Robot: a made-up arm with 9 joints. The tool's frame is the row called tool. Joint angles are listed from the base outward.
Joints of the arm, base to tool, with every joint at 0 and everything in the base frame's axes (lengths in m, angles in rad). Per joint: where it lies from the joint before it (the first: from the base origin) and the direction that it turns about. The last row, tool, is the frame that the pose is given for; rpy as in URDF.
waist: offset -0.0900 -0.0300 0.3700 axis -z
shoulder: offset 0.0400 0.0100 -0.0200 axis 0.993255 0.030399 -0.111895
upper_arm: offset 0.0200 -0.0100 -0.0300 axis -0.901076 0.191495 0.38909
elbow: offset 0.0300 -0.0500 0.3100 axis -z
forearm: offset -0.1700 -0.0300 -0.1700 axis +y
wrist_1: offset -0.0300 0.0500 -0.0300 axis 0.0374 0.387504 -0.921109
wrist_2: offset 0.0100 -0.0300 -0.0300 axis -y
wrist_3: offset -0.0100 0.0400 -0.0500 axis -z
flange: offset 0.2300 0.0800 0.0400 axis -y
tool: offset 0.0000 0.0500 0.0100 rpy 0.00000 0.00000 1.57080
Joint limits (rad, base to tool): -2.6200..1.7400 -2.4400..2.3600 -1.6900..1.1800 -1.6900..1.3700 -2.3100..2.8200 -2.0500..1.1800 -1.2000..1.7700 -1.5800..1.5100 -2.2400..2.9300
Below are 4 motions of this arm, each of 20 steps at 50 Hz.
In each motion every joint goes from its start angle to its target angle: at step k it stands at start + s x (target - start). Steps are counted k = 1, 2, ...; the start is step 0. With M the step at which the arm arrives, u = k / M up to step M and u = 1 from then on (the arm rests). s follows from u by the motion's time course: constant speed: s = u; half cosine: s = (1 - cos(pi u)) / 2; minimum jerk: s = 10 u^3 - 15 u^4 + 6 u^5.
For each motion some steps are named. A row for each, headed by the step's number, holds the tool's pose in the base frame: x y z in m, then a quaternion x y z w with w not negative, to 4 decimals.
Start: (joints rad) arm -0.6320 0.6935 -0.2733 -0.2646 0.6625 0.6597 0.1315 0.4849 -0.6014
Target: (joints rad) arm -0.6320 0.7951 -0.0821 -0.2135 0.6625 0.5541 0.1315 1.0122 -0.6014
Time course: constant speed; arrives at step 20
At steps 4, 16, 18, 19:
4: -0.0429 -0.0764 0.1360 0.5429 0.4937 0.4508 0.5083
16: -0.0260 -0.1477 0.1261 0.5009 0.5115 0.3547 0.6014
18: -0.0238 -0.1600 0.1264 0.4930 0.5129 0.3381 0.6160
19: -0.0228 -0.1662 0.1268 0.4890 0.5135 0.3297 0.6233

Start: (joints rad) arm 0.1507 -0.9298 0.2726 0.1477 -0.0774 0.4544 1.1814 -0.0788 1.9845
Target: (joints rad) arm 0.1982 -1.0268 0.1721 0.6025 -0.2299 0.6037 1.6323 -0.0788 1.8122
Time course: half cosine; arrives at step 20
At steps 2, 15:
2: 0.0011 0.1988 0.3707 0.7215 0.4011 -0.3643 0.4310
15: 0.0095 0.2408 0.3489 0.7433 0.2240 -0.1838 0.6029

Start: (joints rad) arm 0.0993 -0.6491 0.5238 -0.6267 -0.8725 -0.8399 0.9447 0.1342 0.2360
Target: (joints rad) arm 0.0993 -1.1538 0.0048 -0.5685 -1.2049 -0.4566 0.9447 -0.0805 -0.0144
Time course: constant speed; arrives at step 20
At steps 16, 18, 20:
16: -0.3499 0.0934 0.4736 0.3348 0.4095 -0.8033 0.2738
18: -0.3512 0.0955 0.4631 0.3625 0.4031 -0.7940 0.2753
20: -0.3522 0.0975 0.4529 0.3894 0.3970 -0.7839 0.2761

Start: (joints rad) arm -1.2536 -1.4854 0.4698 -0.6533 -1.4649 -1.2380 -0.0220 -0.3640 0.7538
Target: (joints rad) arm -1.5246 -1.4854 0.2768 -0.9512 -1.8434 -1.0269 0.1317 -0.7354 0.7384
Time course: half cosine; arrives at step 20
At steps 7, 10, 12, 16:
7: -0.0673 -0.1993 0.3432 -0.1903 0.0268 0.0337 0.9808
10: -0.0556 -0.1877 0.3456 -0.2160 0.0693 0.1091 0.9678
12: -0.0492 -0.1791 0.3455 -0.2320 0.0988 0.1604 0.9543
16: -0.0423 -0.1648 0.3429 -0.2550 0.1476 0.2420 0.9245

